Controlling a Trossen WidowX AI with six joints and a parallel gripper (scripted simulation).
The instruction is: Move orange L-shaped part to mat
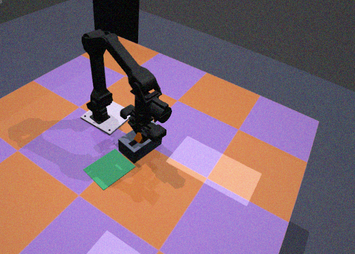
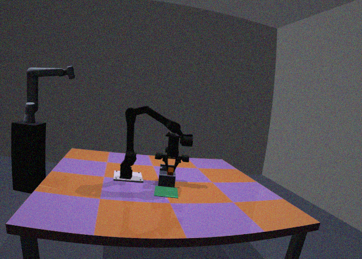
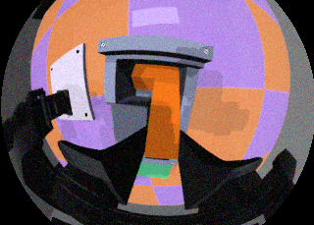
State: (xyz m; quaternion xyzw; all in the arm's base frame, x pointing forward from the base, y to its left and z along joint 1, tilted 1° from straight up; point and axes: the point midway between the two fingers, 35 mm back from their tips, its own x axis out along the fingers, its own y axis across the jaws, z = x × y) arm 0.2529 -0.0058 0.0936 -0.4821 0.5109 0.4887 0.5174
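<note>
Now: the orange L-shaped part 3 cm to the left of my gripper tip, 3 cm below it and 1 cm behind it. From my gripper tip the other things lie so: green mat: 14 cm to the right, 8 cm below, 2 cm behind.
</note>
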